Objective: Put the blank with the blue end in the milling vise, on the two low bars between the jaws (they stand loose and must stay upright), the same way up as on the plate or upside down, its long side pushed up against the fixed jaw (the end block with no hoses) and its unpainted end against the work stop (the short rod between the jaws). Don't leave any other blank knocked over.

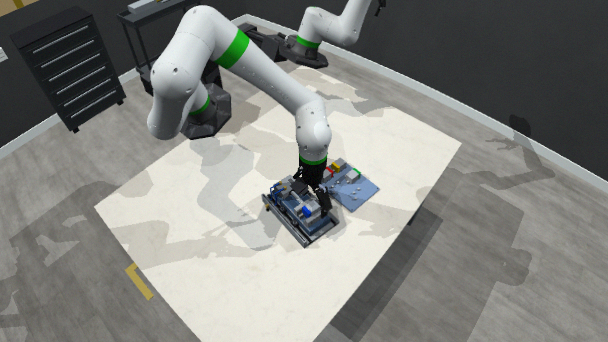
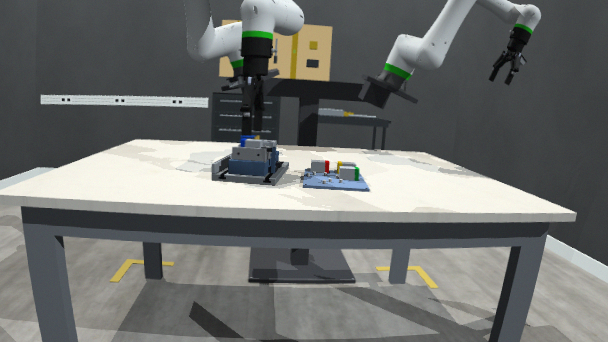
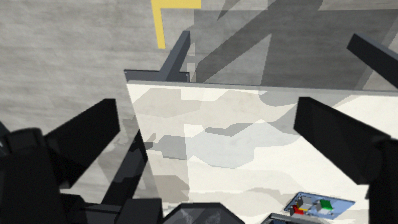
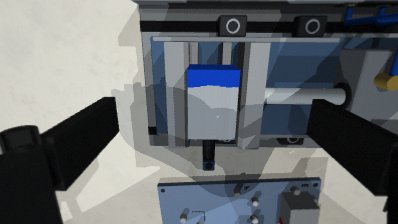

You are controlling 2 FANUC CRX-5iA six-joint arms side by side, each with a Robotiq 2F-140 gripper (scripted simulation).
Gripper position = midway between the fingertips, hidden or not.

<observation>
In view: my left gripper (image 3: 207, 114), my right gripper (image 2: 252, 133) and a blue-ended blank (image 4: 213, 90).
My right gripper also shows in image 4 (image 4: 212, 115). Image 3 does not show the blue-ended blank: it is out of frame.
</observation>
